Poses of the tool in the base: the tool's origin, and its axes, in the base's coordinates. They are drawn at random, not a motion.
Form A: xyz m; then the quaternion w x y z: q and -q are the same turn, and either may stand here.
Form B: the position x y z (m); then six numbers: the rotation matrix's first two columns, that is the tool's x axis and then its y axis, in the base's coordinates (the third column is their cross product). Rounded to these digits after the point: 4 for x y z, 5 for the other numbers.
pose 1, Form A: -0.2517 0.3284 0.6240 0.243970 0.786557 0.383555 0.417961
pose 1, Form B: -0.2517 0.3284 0.6240 0.35639 0.80732 0.47035 0.39944 -0.58673 0.70442
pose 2, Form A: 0.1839 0.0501 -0.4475 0.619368 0.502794 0.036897 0.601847
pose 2, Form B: 0.1839 0.0501 -0.4475 0.27284 0.78263 0.55950 -0.70843 -0.23004 0.66724
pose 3, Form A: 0.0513 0.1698 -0.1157 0.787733 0.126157 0.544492 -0.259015
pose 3, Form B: 0.0513 0.1698 -0.1157 0.27288 -0.27069 -0.92318 0.54545 0.83399 -0.08331
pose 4, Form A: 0.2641 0.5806 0.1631 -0.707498 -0.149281 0.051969 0.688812
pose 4, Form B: 0.2641 0.5806 0.1631 0.04568 -0.99018 -0.13212 0.95915 0.00651 0.28283
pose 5, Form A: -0.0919 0.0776 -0.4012 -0.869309 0.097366 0.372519 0.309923
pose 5, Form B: -0.0919 0.0776 -0.4012 0.53036 -0.46630 0.70802 0.61138 0.78894 0.06162
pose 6, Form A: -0.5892 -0.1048 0.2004 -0.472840 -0.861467 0.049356 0.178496
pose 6, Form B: -0.5892 -0.1048 0.2004 0.93141 -0.25384 -0.26086 0.08376 -0.54797 0.83229
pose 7, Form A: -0.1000 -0.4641 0.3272 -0.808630 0.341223 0.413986 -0.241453
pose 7, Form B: -0.1000 -0.4641 0.3272 0.54063 0.67302 0.50474 -0.10797 0.65053 -0.75176
